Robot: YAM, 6 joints.
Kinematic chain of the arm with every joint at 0, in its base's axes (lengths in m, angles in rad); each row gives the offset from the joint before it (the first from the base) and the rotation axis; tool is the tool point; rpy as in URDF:
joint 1: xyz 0 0 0.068 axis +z
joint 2: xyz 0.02 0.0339 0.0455 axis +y
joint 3: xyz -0.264 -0.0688 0 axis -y
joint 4: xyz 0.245 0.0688 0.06 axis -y
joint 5: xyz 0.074 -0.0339 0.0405 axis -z
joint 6: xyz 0.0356 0 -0.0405 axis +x
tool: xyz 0 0 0 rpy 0 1.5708 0
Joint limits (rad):
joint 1: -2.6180..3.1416
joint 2: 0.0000..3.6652
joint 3: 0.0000..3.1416
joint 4: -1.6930..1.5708
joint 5: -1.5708..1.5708
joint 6: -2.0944..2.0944
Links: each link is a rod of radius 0.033 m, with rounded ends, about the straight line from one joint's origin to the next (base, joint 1, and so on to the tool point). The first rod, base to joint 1, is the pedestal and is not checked.
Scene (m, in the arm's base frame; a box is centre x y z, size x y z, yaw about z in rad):
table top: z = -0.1
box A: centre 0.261 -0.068 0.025 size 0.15 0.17 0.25 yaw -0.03
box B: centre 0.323 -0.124 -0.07 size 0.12 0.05 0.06 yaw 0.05
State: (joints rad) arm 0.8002 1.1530 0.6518 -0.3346 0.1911 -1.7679
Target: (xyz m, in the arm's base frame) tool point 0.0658 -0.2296 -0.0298
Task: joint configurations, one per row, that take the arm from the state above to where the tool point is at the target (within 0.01 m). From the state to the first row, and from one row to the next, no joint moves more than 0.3 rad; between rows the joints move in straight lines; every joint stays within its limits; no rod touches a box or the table.
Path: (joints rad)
1: 0.5253 1.2757 0.7743 -0.1944 0.1740 -1.8226
2: 0.2505 1.3985 0.8967 -0.0541 0.1569 -1.8772
3: -0.0244 1.5212 1.0192 0.0861 0.1397 -1.9319
4: -0.2993 1.6440 1.1416 0.2264 0.1226 -1.9865
5: -0.5741 1.7667 1.2641 0.3666 0.1055 -2.0412
6: -0.7941 1.9267 1.0770 0.1938 0.2028 -1.9501
7: -1.0140 2.0866 0.8899 0.0209 0.3000 -1.8590
8: -1.2340 2.2466 0.7029 -0.1519 0.3973 -1.7679

